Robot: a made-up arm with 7 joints.
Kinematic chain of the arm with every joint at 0, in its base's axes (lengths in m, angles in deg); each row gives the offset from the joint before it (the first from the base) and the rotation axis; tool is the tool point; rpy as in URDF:
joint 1: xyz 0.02 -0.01 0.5 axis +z
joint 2: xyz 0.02 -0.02 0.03 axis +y
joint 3: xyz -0.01 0 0.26 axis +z
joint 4: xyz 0.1 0 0.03 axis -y
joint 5: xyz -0.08 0 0.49 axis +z
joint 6: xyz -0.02 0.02 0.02 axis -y
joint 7: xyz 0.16 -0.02 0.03 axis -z
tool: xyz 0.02 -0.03 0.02 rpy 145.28 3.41 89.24
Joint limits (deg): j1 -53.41..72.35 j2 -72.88..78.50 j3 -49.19..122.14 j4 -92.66..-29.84 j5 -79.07..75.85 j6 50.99..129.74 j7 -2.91..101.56
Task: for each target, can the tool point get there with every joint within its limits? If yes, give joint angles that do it. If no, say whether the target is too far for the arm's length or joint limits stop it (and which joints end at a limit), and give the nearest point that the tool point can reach.
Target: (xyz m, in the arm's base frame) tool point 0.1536 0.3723 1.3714
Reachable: yes | joints 12.12 -22.93 38.59 -58.44 27.11 67.38 52.63
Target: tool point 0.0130 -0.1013 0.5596
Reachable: no: joint limits stop it (at a limit: joint 2, joint 3, joint 4, joint 5, joint 6) | nearest point -0.0310 -0.6748 0.9506 | short by 0.696 m
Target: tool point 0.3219 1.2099 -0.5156
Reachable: no: too far | nearest point 0.2281 0.7639 -0.0215 | short by 0.672 m
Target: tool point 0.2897 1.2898 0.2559
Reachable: no: too far | nearest point 0.2328 0.9764 0.3342 | short by 0.328 m
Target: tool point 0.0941 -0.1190 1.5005
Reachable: yes | joints -11.64 -18.49 -9.09 -46.79 -8.28 122.86 8.03
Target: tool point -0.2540 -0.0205 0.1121
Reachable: no: joint limits stop it (at a limit: joint 2, joint 3, joint 4, joint 5, joint 6, joint 7) | nearest point -0.6679 -0.0364 0.1786 | short by 0.420 m
